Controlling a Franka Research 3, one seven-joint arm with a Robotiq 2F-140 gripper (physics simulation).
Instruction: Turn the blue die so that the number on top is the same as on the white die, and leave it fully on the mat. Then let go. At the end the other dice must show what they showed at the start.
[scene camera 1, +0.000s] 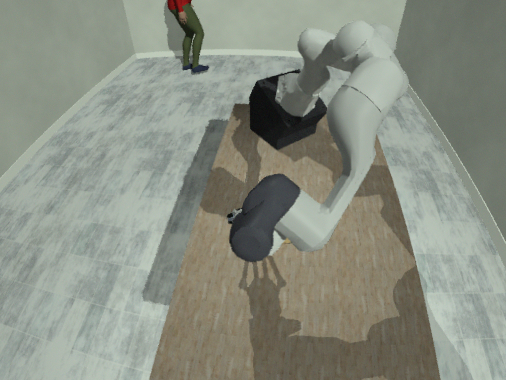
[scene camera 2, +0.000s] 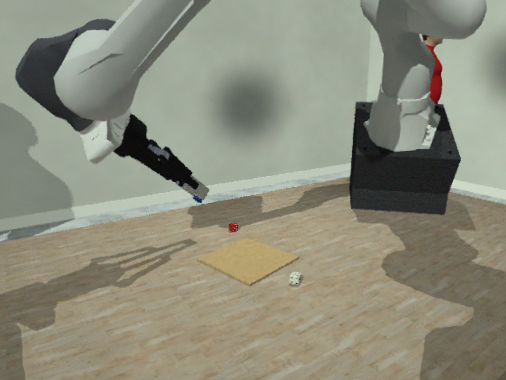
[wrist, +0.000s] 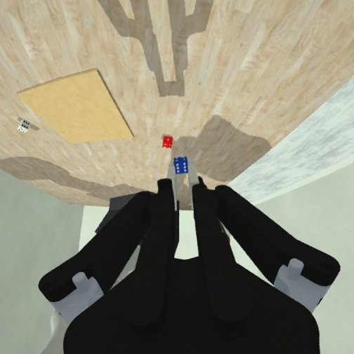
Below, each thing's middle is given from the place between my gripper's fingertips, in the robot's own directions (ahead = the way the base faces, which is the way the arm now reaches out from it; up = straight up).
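Tan mat (scene camera 2: 248, 261): 16 cm to the left of my hand, 1 cm ahead of it, 9 cm below it.
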